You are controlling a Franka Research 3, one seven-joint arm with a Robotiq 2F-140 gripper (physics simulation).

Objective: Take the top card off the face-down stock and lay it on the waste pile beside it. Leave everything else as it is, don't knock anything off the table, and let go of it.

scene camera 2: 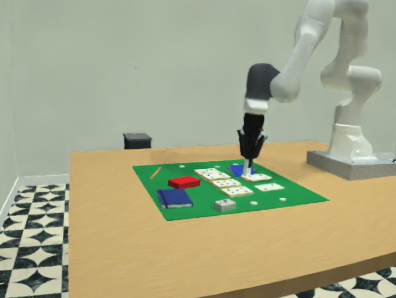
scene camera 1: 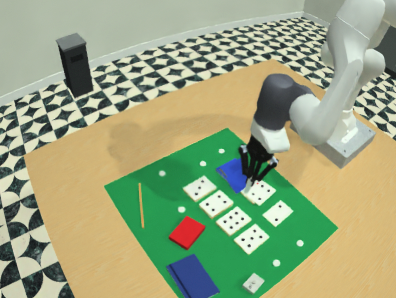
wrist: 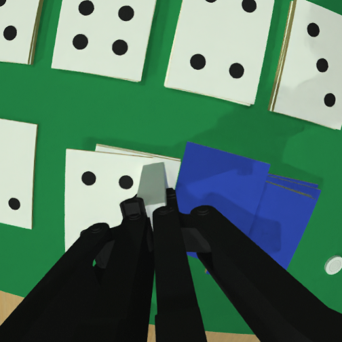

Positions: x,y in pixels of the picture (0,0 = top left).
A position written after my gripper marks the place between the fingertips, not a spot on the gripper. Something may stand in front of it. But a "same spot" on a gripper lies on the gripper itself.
my gripper: scene camera 2 246,175; scene camera 1; wrist
same spot on my gripper: [scene camera 1: 252,175] = [wrist: 142,230]
same spot on green mat: [scene camera 2: 204,196] = [scene camera 1: 221,260]
